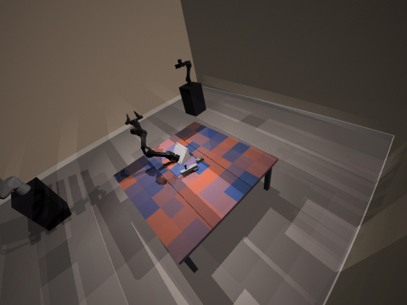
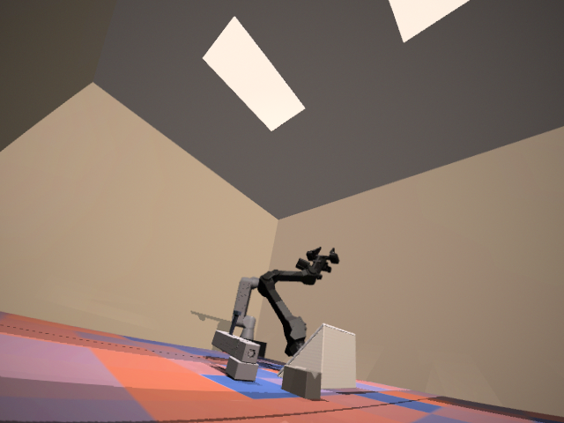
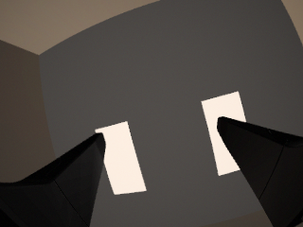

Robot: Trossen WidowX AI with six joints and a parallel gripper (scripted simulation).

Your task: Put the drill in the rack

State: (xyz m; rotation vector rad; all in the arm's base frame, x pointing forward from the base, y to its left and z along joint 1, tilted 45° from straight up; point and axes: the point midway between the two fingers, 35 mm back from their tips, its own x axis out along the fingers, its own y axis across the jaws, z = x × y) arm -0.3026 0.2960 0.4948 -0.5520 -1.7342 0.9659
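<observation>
The small dark part is 60 cm ahead of my gripper tip, 5 cm to the left of it and 51 cm below it. From my gripper tip the other things lie so: rack: 58 cm ahead, 26 cm to the left, 59 cm below; then drill: 62 cm ahead, 10 cm to the left, 55 cm below.
</observation>
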